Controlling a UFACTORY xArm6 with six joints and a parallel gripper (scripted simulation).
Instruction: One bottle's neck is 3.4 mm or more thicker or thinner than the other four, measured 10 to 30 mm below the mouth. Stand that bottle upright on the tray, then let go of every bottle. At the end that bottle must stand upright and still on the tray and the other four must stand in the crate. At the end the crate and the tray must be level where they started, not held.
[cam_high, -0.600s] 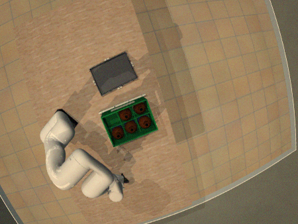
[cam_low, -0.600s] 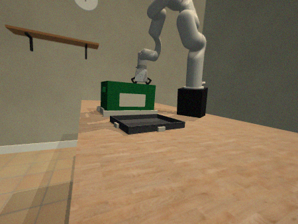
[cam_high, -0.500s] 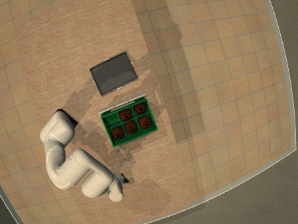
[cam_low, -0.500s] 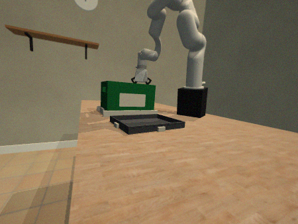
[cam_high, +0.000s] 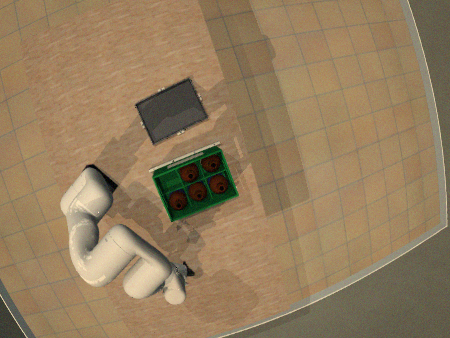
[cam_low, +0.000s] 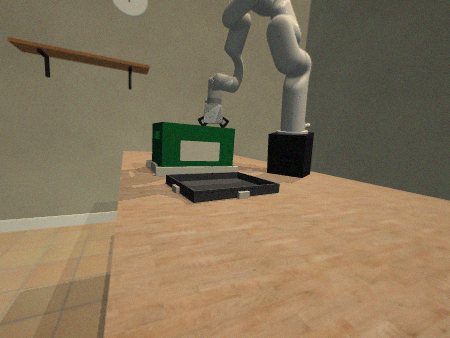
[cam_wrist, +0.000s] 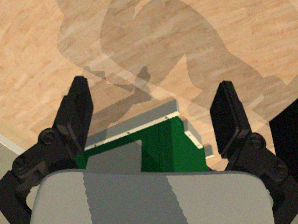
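My gripper is now 24 cm to the right of the green crate, 23 cm short of it and 7 cm above it. Also, from my hand: brown bottle (28 cm to the left, 23 cm ahead, 7 cm below); then tray (53 cm to the left, 27 cm ahead, 15 cm below).
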